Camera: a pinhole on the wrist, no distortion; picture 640 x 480 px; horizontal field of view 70.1 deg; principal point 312.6 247.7 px. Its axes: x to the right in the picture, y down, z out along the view. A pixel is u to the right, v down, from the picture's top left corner.
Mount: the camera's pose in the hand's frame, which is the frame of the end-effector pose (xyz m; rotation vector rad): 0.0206 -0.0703 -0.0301 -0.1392 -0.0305 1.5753
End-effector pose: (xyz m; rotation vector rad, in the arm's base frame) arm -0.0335 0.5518 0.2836 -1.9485 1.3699 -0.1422
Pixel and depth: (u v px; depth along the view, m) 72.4 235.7 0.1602
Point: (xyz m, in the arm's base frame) 0.1447 0.6356 0.2725
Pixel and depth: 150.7 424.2 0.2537
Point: 0.1367 0.7719 0.2480
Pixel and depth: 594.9 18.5 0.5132
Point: 0.0728 0.5617 -0.3105
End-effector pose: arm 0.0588 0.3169 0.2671 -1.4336 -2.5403 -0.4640
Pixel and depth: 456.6 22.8 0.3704
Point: 0.0352 0.6068 0.0051
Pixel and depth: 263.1 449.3 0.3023
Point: 0.0592 0.2532 -0.0334
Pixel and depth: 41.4 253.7 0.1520
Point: -0.0723 0.2917 0.1230
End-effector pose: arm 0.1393 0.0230 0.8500 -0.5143 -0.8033 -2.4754
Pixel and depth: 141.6 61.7 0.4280
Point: -0.0063 0.3802 1.1548
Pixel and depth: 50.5 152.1 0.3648
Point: 0.0235 0.4050 1.0343
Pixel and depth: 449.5 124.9 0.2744
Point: 0.1529 0.1318 1.0797
